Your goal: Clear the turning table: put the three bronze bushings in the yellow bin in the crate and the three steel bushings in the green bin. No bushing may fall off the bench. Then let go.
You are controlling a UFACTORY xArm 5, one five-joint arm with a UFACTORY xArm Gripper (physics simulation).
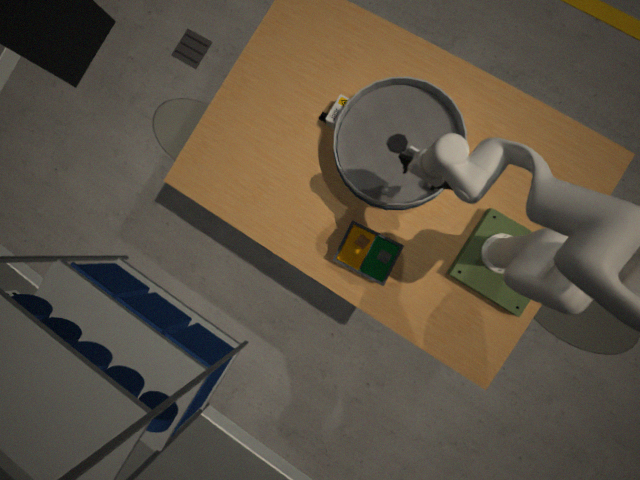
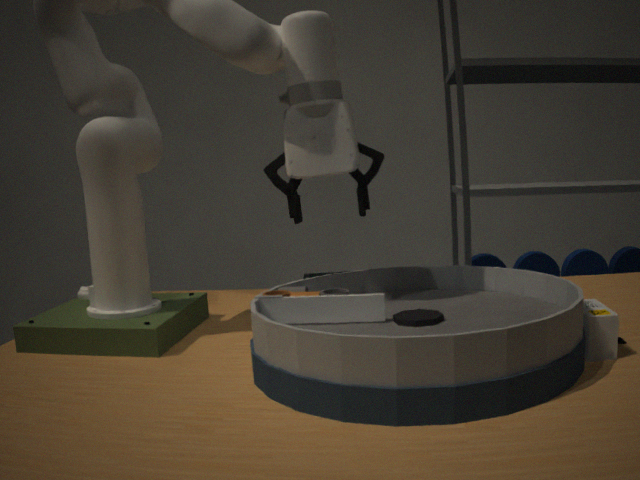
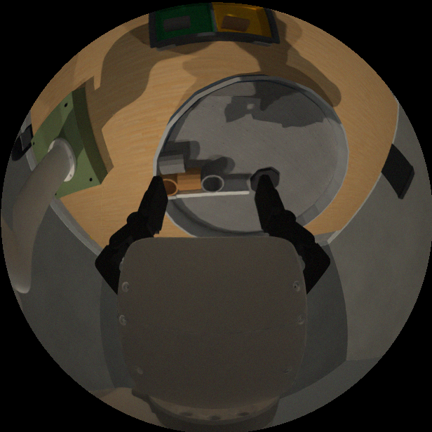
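Pixels of known places: gripper, between the fingertips: (image 1: 419, 177) (image 2: 330, 219); arm's base, origin of its link: (image 1: 501, 253) (image 2: 124, 310).
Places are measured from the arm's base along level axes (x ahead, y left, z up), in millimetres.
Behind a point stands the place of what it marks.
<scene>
The grey turning table (image 1: 372, 108) {y -121, x 619, z 8 mm} (image 2: 413, 356) {y -287, x 492, z 27 mm} (image 3: 240, 135) holds bushings beside its white divider (image 2: 341, 308) {y -93, x 382, z 29 mm} (image 3: 215, 194): a steel bushing (image 3: 172, 163) on its side, a bronze bushing (image 3: 189, 179) on its side, an upright bronze bushing (image 3: 170, 180) partly behind a finger, and an upright steel bushing (image 3: 213, 175). In the crate, a bronze bushing (image 1: 361, 240) {y 247, x 370, z -1 mm} (image 3: 236, 23) lies in the yellow bin (image 1: 348, 253) {y 308, x 378, z -39 mm} (image 3: 256, 25), a steel bushing (image 1: 384, 255) {y 238, x 281, z -1 mm} (image 3: 177, 22) in the green bin (image 1: 373, 267) {y 292, x 282, z -38 mm} (image 3: 201, 20). My gripper (image 2: 329, 217) {y 3, x 352, z 135 mm} (image 3: 210, 185) is wide open and empty, high above the table's divider side.
A black hub (image 1: 397, 143) {y -74, x 478, z 16 mm} (image 2: 418, 317) {y -92, x 479, z 16 mm} (image 3: 272, 175) sits at the turning table's centre. A raised wall rings the table. A white box (image 1: 337, 108) {y -50, x 712, z 14 mm} (image 2: 600, 330) {y -99, x 711, z -5 mm} stands against its outside. The green base plate (image 1: 470, 268) {y 98, x 44, z 1 mm} (image 2: 87, 338) {y -112, x -1, z -18 mm} (image 3: 75, 120) carries the arm.
</scene>
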